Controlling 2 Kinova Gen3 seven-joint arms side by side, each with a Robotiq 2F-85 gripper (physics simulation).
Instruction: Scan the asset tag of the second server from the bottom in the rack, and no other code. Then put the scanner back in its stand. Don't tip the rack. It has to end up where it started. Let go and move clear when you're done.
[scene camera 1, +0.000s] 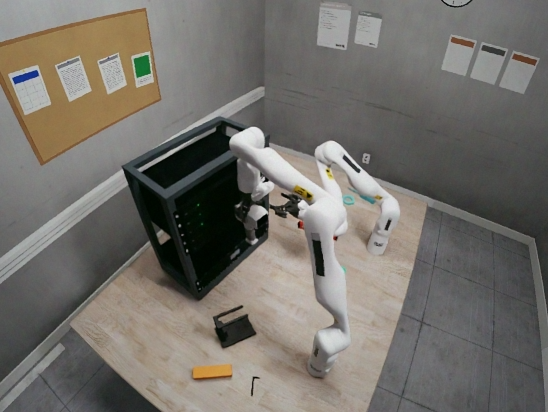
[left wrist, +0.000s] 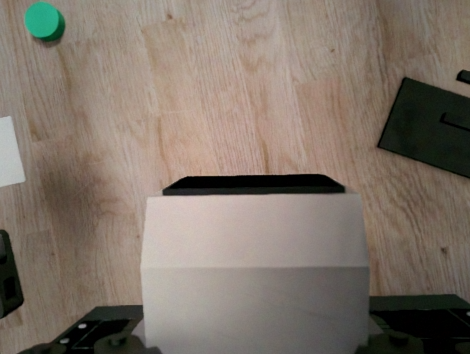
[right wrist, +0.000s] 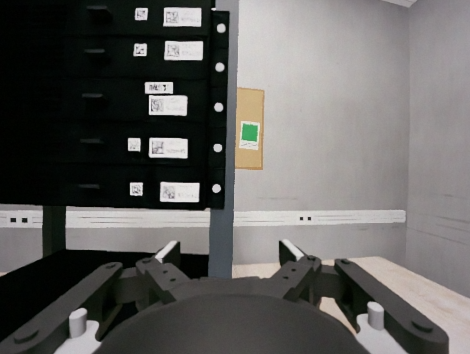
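Pixels of known places: left gripper, between the fingertips: (left wrist: 255, 327); right gripper, between the fingertips: (scene camera 1: 275, 199) (right wrist: 230, 252); left arm's base, origin of its link: (scene camera 1: 318, 366); right arm's base, origin of its link: (scene camera 1: 374, 248).
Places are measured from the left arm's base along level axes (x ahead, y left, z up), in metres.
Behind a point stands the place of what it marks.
My left gripper (scene camera 1: 244, 209) @(x 0.475, y -0.142, z 0.431 m) (left wrist: 255, 327) @(x 0.475, y -0.142, z 0.431 m) is shut on the grey and white scanner (scene camera 1: 257, 216) @(x 0.431, y -0.128, z 0.472 m) (left wrist: 255, 235) @(x 0.433, y -0.140, z 0.474 m), held above the table in front of the rack's right part. The rack (scene camera 1: 200, 176) @(x 0.591, y -0.029, z 0.623 m) (right wrist: 222, 245) @(x 0.604, y -0.378, z 0.296 m) stands upright. In the right wrist view, the second server from the bottom carries a wide white label (right wrist: 168, 148) @(x 0.584, y -0.322, z 0.399 m) and a small square code (right wrist: 134, 145) @(x 0.583, y -0.287, z 0.401 m). The bottom server's wide label (right wrist: 180, 192) @(x 0.585, y -0.336, z 0.355 m) is below. The black stand (scene camera 1: 237, 332) @(x 0.346, y 0.105, z 0.012 m) (left wrist: 425, 127) @(x 0.356, y 0.079, z 0.012 m) is empty on the table. My right gripper (scene camera 1: 279, 206) @(x 0.561, y -0.388, z 0.307 m) (right wrist: 230, 252) @(x 0.561, y -0.388, z 0.307 m) is open and empty, in front of the rack's right side.
An orange block (scene camera 1: 212, 372) @(x 0.289, y 0.300, z 0.035 m) and a black hex key (scene camera 1: 253, 385) @(x 0.145, y 0.226, z 0.005 m) lie near the front table edge. A green round piece (left wrist: 44, 21) @(x 0.190, y -0.450, z 0.019 m) lies on the table. A teal ring (scene camera 1: 348, 200) @(x 0.425, y -0.926, z 0.018 m) lies behind the arms. The left arm crosses in front of the right arm in the scene view.
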